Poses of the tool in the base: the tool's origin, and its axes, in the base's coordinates. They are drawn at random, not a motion.
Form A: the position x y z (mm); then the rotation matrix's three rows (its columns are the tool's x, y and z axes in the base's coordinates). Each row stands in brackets.
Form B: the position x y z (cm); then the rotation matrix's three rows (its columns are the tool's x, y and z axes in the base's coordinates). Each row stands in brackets. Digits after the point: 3 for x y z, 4 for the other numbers.
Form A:
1: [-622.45 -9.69 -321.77], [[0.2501 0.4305 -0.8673], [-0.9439 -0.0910 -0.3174], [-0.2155 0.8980 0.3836]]
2: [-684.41 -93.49 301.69], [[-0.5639 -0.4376 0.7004], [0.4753 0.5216 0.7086], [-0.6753 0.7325 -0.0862]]
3: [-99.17 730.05 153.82], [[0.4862 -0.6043 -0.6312], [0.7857 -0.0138 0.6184], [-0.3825 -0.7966 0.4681]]
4: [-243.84 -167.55 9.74], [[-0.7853 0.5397 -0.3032], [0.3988 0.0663 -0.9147], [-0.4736 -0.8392 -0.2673]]
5: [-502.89 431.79 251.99], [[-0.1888 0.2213 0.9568], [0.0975 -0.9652 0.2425], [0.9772 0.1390 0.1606]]
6: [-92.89 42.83 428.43], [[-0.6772 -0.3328 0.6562], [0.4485 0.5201 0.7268], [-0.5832 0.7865 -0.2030]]
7: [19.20 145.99 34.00], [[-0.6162 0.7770 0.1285], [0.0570 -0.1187 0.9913], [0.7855 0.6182 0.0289]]
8: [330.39 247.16 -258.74], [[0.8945 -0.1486 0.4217], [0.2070 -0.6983 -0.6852], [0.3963 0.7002 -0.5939]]
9: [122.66 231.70 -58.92], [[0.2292 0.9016 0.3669], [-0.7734 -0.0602 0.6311], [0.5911 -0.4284 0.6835]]
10: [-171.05 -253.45 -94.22], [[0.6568 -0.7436 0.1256], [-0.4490 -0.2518 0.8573], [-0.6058 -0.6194 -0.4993]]
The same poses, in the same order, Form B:
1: [-62.245 -0.969 -32.177], [[0.2501 0.4305 -0.8673], [-0.9439 -0.0910 -0.3174], [-0.2155 0.8980 0.3836]]
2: [-68.441 -9.349 30.169], [[-0.5639 -0.4376 0.7004], [0.4753 0.5216 0.7086], [-0.6753 0.7325 -0.0862]]
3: [-9.917 73.005 15.382], [[0.4862 -0.6043 -0.6312], [0.7857 -0.0138 0.6184], [-0.3825 -0.7966 0.4681]]
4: [-24.384 -16.755 0.974], [[-0.7853 0.5397 -0.3032], [0.3988 0.0663 -0.9147], [-0.4736 -0.8392 -0.2673]]
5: [-50.289 43.179 25.199], [[-0.1888 0.2213 0.9568], [0.0975 -0.9652 0.2425], [0.9772 0.1390 0.1606]]
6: [-9.289 4.283 42.843], [[-0.6772 -0.3328 0.6562], [0.4485 0.5201 0.7268], [-0.5832 0.7865 -0.2030]]
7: [1.920 14.599 3.400], [[-0.6162 0.7770 0.1285], [0.0570 -0.1187 0.9913], [0.7855 0.6182 0.0289]]
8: [33.039 24.716 -25.874], [[0.8945 -0.1486 0.4217], [0.2070 -0.6983 -0.6852], [0.3963 0.7002 -0.5939]]
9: [12.266 23.170 -5.892], [[0.2292 0.9016 0.3669], [-0.7734 -0.0602 0.6311], [0.5911 -0.4284 0.6835]]
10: [-17.105 -25.345 -9.422], [[0.6568 -0.7436 0.1256], [-0.4490 -0.2518 0.8573], [-0.6058 -0.6194 -0.4993]]
